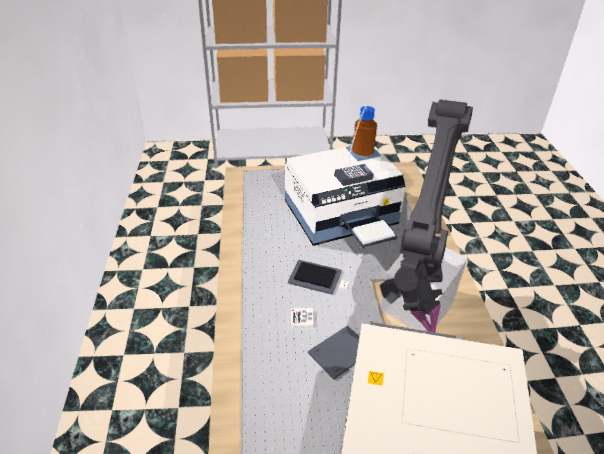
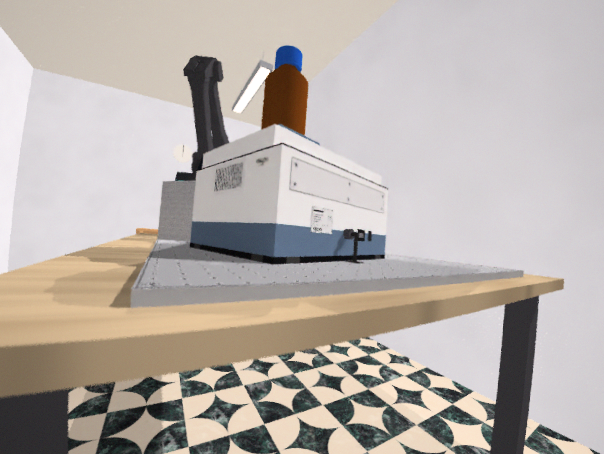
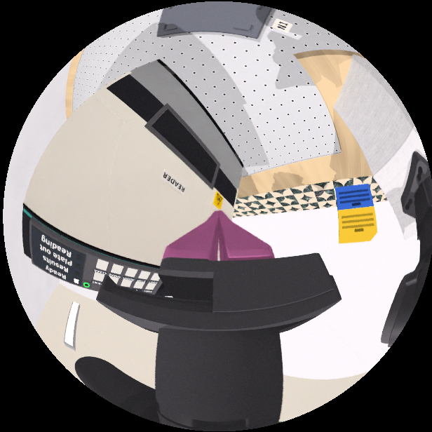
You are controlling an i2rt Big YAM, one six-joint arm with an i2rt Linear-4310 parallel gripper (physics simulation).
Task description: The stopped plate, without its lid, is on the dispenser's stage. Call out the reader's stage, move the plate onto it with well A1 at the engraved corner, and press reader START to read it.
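Where they show: arm's base, link origin: [image 1: 426,265].
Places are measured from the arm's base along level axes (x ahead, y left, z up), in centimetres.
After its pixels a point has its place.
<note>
The white plate [image 1: 374,232] @(z -8.5, x 15.0, y -24.2 cm) lies without a lid on the dispenser's stage [image 1: 370,244] @(z -9.8, x 16.3, y -19.0 cm), which sticks out of the white and blue dispenser [image 1: 358,203] @(z -3.6, x 21.4, y -34.1 cm) [image 2: 235,205] @(z -9.8, x 12.8, y -60.1 cm). The cream reader [image 1: 385,425] @(z 16.0, x 16.0, y 62.6 cm) [image 3: 85,165] stands at the near right. Its dark front door [image 3: 185,145] looks closed, and its stage does not show outside. The reader's display [image 3: 55,255] has a green light beside "Ready". Part of the reader's button row [image 3: 125,275] shows; the gripper body hides the rest. My gripper [image 1: 433,330] @(z 3.8, x 1.7, y 29.1 cm) [image 3: 218,216] is shut and empty, by the reader's edge near its yellow warning label [image 3: 218,200].
A slate tray [image 1: 332,352] @(z -18.0, x 26.6, y 22.2 cm) [image 3: 215,20] lies beside the reader. A dark framed pad [image 1: 315,276] @(z -17.2, x 34.5, y -8.2 cm) and a small white keypad [image 1: 302,317] @(z -17.7, x 37.0, y 10.2 cm) lie on the perforated board [image 1: 270,350] @(z -18.9, x 45.3, y 23.2 cm). A brown bottle [image 1: 365,137] @(z 12.1, x 20.5, y -55.6 cm) [image 2: 285,100] @(z 9.7, x 19.7, y -64.2 cm) stands on the dispenser. A grey block [image 1: 452,270] @(z 0.9, x -7.5, y 2.0 cm) stands under the arm.
</note>
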